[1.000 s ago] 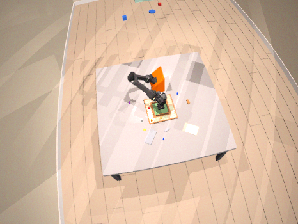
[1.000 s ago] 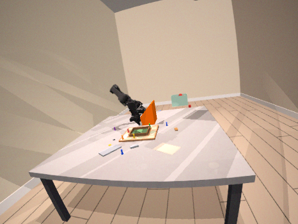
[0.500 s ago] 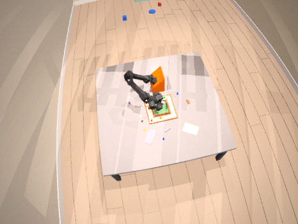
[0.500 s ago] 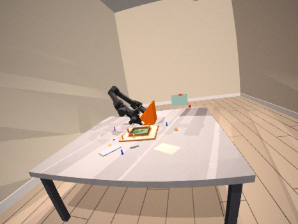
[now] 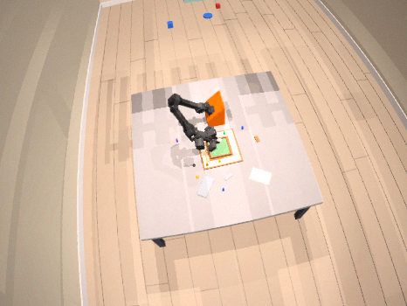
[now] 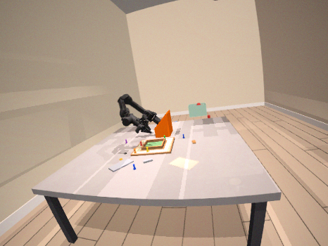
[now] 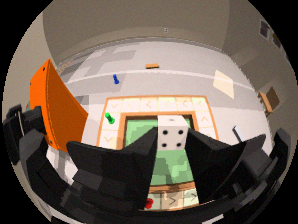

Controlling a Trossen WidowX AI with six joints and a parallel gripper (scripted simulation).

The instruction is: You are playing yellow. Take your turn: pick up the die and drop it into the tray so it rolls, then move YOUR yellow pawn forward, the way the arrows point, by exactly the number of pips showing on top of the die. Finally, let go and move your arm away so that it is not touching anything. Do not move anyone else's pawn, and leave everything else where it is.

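Right now my gripper tip is right at the grey die. Round my gripper tip: yellow pawn 11 cm ahead, 9 cm below, 2 cm to the right; red pawn 11 cm to the right, 9 cm below, 2 cm behind; green tray 11 cm below.
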